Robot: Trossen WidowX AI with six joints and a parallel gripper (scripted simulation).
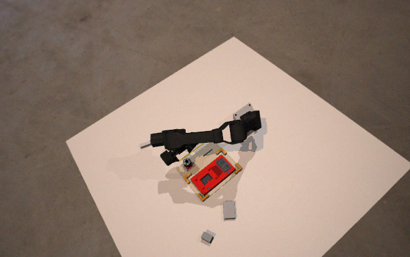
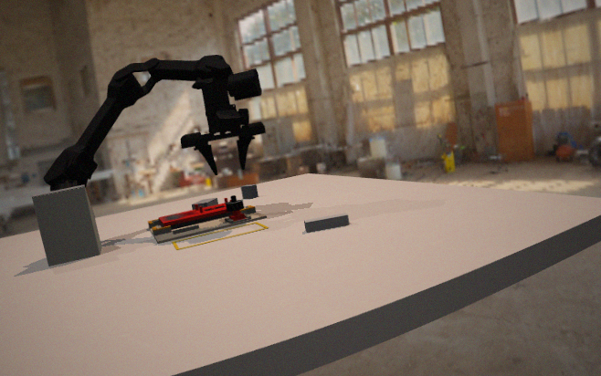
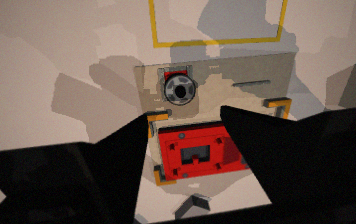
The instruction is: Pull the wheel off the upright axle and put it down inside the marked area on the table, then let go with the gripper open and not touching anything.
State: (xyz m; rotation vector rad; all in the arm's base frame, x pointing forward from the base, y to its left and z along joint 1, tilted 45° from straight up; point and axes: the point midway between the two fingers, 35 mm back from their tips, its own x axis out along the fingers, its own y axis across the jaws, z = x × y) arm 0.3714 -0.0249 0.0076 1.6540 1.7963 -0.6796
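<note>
The wheel is 80 mm below my gripper tip.
</note>
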